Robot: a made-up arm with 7 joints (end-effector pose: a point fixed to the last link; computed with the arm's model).
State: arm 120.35 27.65 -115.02 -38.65 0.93 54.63 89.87
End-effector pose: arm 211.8 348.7 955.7 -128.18 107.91 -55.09
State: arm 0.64 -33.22 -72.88 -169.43 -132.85 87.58 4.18
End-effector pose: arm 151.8 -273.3 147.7 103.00 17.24 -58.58
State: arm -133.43 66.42 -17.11 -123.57 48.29 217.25 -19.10
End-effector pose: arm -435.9 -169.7 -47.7 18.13 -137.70 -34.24
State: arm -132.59 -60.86 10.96 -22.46 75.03 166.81 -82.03
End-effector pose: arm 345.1 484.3 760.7 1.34 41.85 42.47
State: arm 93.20 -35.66 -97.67 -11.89 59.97 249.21 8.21
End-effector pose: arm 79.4 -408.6 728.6 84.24 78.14 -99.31
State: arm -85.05 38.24 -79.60 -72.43 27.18 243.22 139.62
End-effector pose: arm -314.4 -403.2 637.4 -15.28 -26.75 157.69
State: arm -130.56 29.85 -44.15 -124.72 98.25 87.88 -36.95
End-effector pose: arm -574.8 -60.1 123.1 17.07 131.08 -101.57
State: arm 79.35 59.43 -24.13 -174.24 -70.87 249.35 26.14
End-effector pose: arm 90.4 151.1 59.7 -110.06 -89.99 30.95
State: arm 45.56 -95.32 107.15 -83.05 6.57 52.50 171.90
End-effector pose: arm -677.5 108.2 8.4 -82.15 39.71 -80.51
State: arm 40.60 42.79 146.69 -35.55 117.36 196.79 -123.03
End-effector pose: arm 79.2 382.3 837.9 -35.27 -11.96 10.21
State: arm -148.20 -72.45 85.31 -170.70 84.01 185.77 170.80
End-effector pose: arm 77.3 -251.0 345.5 113.23 51.62 -98.57
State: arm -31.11 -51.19 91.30 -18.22 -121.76 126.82 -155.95
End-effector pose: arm -472.4 529.0 692.1 10.07 -9.03 -39.50
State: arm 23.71 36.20 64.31 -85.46 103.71 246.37 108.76
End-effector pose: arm 256.9 479.4 455.8 6.30 139.07 23.65
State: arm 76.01 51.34 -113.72 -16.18 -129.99 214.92 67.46
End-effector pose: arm 306.5 457.9 647.5 2.45 75.68 51.29
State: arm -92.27 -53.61 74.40 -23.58 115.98 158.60 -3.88
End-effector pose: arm 230.4 508.8 803.2 -70.31 -32.17 -78.92
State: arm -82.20 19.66 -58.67 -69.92 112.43 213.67 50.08
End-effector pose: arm -346.2 -346.7 653.7 -106.05 -38.71 120.35
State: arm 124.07 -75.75 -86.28 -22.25 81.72 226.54 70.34
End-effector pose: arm 488.5 -472.8 325.8 93.28 77.82 10.05
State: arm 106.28 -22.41 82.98 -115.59 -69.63 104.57 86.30
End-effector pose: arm -569.7 -202.4 435.5 -43.64 -92.29 -75.72
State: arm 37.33 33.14 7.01 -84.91 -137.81 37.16 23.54
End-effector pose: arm 599.6 467.3 366.8 39.73 -16.58 35.25
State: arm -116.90 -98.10 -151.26 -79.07 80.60 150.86 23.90
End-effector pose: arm 50.9 476.4 -354.7 -142.17 58.16 83.44
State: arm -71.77 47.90 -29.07 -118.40 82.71 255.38 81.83
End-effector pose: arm -73.3 -481.5 164.0 -62.58 -66.62 84.62
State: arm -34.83 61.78 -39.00 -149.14 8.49 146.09 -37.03
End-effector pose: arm -13.5 -383.5 -88.5 -129.77 56.69 79.73
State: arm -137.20 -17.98 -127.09 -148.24 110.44 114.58 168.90
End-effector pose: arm -20.8 410.1 87.9 2.18 -95.45 -35.75
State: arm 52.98 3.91 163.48 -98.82 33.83 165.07 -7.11
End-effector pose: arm -463.5 -255.7 709.0 15.64 -111.89 50.73
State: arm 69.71 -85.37 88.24 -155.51 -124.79 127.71 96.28
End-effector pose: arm -301.1 198.9 174.2 45.16 -61.65 -162.51
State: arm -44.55 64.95 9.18 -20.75 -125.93 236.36 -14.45
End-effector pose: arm 515.3 -399.7 356.7 43.90 105.60 43.65
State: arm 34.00 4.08 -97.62 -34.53 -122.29 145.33 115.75
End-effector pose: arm 264.1 -238.1 964.0 1.34 -31.76 98.37
